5 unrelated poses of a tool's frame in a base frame.
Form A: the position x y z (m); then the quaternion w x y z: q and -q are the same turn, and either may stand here.
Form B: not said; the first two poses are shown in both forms.
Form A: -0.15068 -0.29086 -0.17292 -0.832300 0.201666 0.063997 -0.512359
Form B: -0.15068 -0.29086 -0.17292 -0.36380 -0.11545 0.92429 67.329
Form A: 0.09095 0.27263 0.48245 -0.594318 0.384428 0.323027 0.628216
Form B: 0.09095 0.27263 0.48245 -0.47801 -0.40166 -0.78114 107.072
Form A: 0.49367 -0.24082 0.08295 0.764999 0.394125 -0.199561 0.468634
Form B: 0.49367 -0.24082 0.08295 0.61197 -0.30986 0.72766 80.186
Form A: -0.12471 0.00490 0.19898 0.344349 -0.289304 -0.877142 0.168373
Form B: -0.12471 0.00490 0.19898 -0.30815 -0.93428 0.17934 139.716
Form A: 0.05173 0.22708 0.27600 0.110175 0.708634 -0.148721 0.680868
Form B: 0.05173 0.22708 0.27600 0.71297 -0.14963 0.68504 167.349
